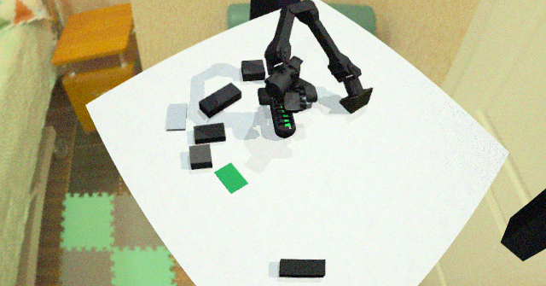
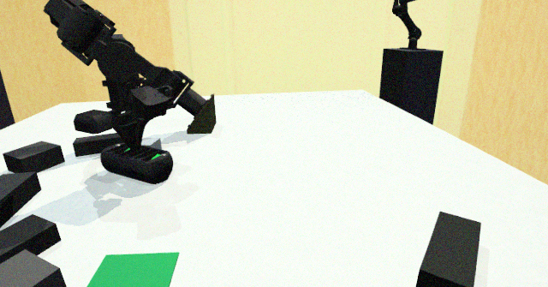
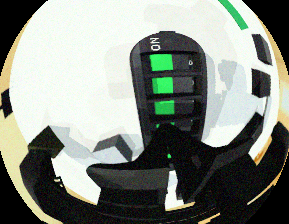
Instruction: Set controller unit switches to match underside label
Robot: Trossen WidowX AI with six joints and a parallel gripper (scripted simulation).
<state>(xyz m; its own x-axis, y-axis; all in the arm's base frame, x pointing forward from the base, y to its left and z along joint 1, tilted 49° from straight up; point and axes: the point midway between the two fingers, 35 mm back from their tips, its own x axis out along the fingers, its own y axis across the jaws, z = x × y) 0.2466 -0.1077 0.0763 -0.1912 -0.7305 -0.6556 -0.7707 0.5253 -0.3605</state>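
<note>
Now: the small grey cube 100 mm behind my gripper tip and 20 mm below it. Round my gripper tip: green card 290 mm ahead, 50 mm to the left, 40 mm below; then light grey plate 270 mm ahead, 260 mm to the right, 30 mm below.
</note>
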